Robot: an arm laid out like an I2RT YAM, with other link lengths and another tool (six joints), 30 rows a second.
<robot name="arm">
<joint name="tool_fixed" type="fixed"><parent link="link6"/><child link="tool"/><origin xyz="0.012 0.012 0.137" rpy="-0.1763 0 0.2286"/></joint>
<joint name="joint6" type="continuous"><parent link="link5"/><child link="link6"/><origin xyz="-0.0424 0 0.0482" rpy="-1.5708 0 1.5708"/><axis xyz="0 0 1"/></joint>
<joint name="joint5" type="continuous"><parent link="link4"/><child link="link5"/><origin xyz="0.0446 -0.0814 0.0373" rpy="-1.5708 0 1.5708"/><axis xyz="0 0 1"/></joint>
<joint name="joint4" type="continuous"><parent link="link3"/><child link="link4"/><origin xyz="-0.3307 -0.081 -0.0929" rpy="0 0 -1.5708"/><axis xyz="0 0 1"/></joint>
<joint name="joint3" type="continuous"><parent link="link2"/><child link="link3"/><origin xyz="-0.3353 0 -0.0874" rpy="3.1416 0 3.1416"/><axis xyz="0 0 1"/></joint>
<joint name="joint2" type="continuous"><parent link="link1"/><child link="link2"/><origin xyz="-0.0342 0.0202 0.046" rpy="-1.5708 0 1.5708"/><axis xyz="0 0 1"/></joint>
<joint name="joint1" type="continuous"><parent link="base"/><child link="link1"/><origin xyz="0 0 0.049" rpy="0 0 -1.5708"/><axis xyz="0 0 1"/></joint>
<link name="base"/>
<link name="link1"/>
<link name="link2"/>
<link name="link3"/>
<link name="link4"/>
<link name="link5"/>
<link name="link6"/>
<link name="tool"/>
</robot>
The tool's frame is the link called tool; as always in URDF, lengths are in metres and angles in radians. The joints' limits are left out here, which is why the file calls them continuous.
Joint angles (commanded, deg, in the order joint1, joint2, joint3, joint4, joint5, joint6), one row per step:
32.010 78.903 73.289 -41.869 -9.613 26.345
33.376 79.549 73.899 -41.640 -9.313 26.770
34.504 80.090 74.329 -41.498 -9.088 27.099
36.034 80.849 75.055 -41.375 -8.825 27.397
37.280 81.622 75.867 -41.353 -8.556 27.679
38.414 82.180 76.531 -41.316 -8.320 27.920
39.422 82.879 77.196 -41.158 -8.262 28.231
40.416 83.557 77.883 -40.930 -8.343 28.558
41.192 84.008 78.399 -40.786 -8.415 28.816
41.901 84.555 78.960 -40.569 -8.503 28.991
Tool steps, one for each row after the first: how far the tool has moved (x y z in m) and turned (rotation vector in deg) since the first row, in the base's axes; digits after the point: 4 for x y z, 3 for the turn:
-0.0025 0.0107 0.0010 0.120 -0.070 0.854
-0.0051 0.0194 0.0009 0.154 -0.020 1.591
-0.0090 0.0315 0.0016 0.185 -0.051 2.726
-0.0116 0.0418 0.0027 0.189 -0.069 3.585
-0.0147 0.0507 0.0041 0.245 -0.161 4.384
-0.0170 0.0598 0.0048 0.428 -0.122 5.127
-0.0196 0.0693 0.0062 0.768 -0.099 5.941
-0.0221 0.0764 0.0075 1.053 -0.091 6.581
-0.0238 0.0836 0.0087 1.325 -0.133 7.226

